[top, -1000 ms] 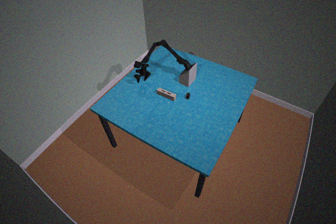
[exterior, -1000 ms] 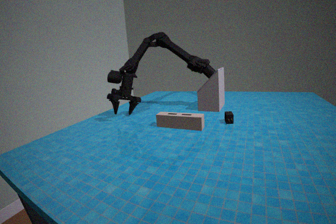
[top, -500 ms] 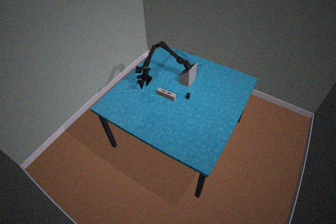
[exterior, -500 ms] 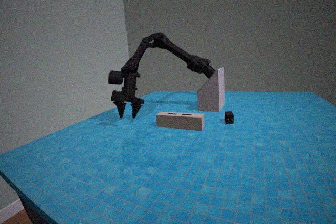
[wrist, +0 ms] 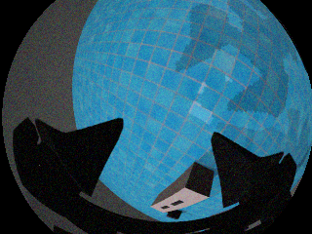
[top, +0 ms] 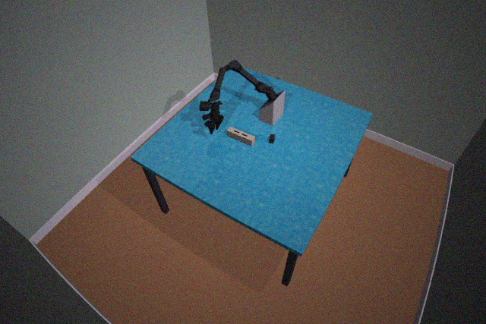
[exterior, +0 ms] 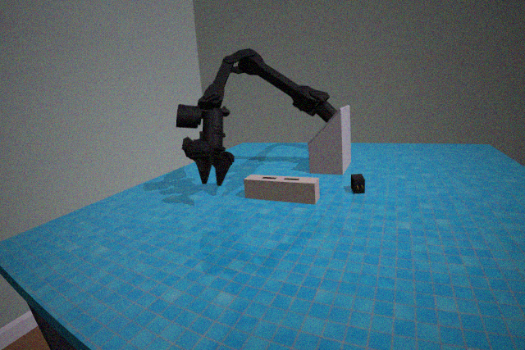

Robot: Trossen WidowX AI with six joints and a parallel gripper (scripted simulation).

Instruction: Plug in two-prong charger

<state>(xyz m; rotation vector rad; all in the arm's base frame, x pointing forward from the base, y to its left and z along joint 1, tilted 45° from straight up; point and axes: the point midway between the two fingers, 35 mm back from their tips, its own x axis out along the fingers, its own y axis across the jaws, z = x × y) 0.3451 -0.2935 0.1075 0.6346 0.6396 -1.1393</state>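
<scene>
The black two-prong charger lies 130 mm behind my gripper tip, 370 mm to the left of it and 30 mm below it.
</scene>
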